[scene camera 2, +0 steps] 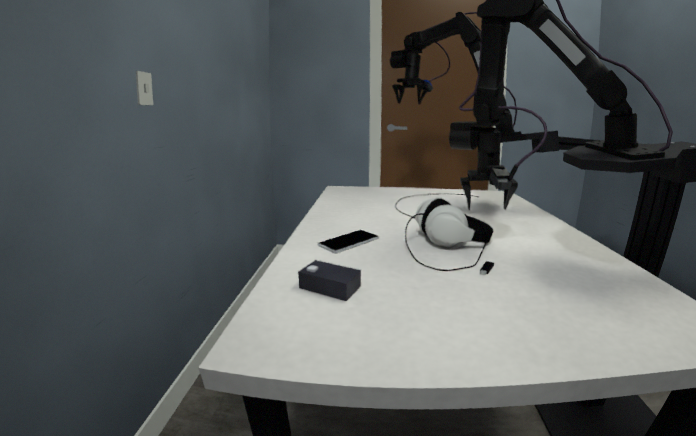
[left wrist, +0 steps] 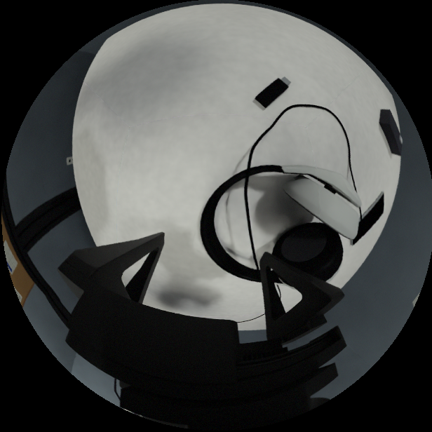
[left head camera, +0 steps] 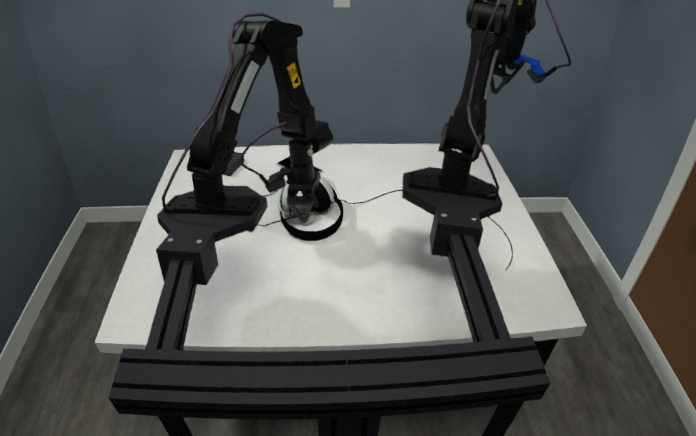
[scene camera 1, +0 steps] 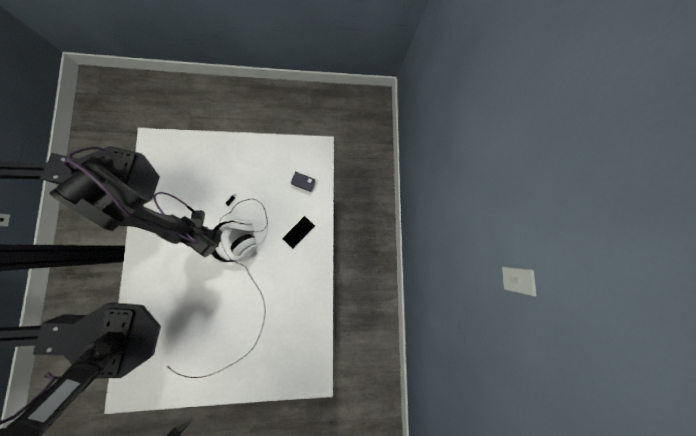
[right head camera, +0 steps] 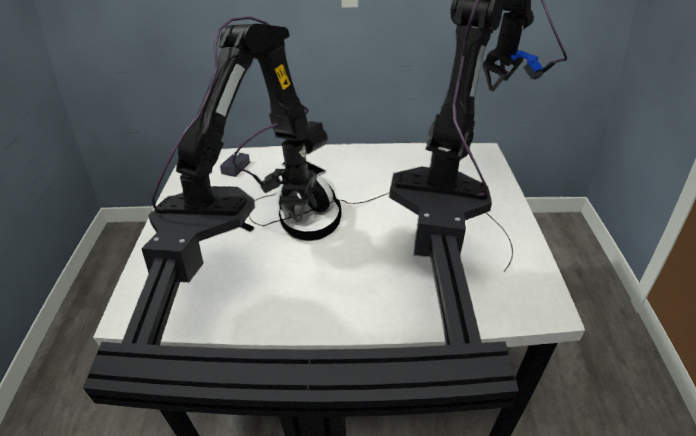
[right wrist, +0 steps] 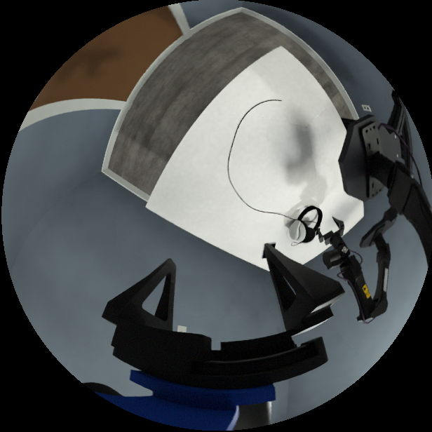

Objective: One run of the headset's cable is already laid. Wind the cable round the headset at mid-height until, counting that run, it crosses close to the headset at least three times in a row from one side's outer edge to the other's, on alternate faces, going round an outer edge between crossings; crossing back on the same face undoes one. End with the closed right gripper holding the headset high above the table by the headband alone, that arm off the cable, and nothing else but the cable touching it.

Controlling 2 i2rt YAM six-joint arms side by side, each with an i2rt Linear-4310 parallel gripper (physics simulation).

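Seen in the pictures: left gripper, between the fingertips: (scene camera 2: pixel 487 209) (left head camera: pixel 306 212) (right head camera: pixel 302 212); right gripper, between the fingertips: (scene camera 2: pixel 408 103) (left head camera: pixel 499 88) (scene camera 1: pixel 204 432) (right head camera: pixel 498 85); left arm's base, origin of its link: (scene camera 2: pixel 620 151) (left head camera: pixel 211 206) (right head camera: pixel 200 206); right arm's base, origin of its link: (scene camera 2: pixel 505 135) (left head camera: pixel 452 187) (scene camera 1: pixel 113 341) (right head camera: pixel 441 187).
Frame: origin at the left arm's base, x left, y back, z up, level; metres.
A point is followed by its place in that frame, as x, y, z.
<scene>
The white headset with black headband (left head camera: pixel 312 236) {-0.169, -0.231, -0.254} (right head camera: pixel 310 236) {-0.172, -0.233, -0.255} (scene camera 2: pixel 446 228) {-0.048, -0.362, -0.215} (left wrist: pixel 207 225) lies on the table. Its thin black cable (scene camera 1: pixel 265 308) {-0.415, -0.519, -0.273} (scene camera 2: pixel 406 241) {-0.038, -0.455, -0.253} (left wrist: pixel 247 200) loops out from one cup, crosses over the headband and runs across the headset's opening to its other side. From there it curves away over the table to a free end. My left gripper (scene camera 2: pixel 487 208) {-0.152, -0.251, -0.188} (left wrist: pixel 215 248) is open and empty, pointing down just above the headband side; one fingertip hides part of headband and cable. My right gripper (scene camera 2: pixel 409 102) {-0.654, -0.504, 0.107} (right wrist: pixel 216 256) is open and empty, raised high away from the headset.
A black phone (scene camera 1: pixel 298 232) {-0.061, -0.602, -0.267} (scene camera 2: pixel 349 240) {-0.050, -0.600, -0.268} and a dark box (right head camera: pixel 235 164) {0.165, -0.548, -0.240} (scene camera 1: pixel 303 181) {0.177, -0.583, -0.240} (scene camera 2: pixel 329 279) {0.212, -0.569, -0.240} lie beyond the headset. A small USB stick (scene camera 1: pixel 230 200) {0.031, -0.270, -0.267} (scene camera 2: pixel 486 268) {0.047, -0.273, -0.267} (left wrist: pixel 271 93) lies beside the cable loop. The right arm's base (left head camera: pixel 452 195) {-0.500, -0.098, 0.008} hides part of the cable in the left head view.
</scene>
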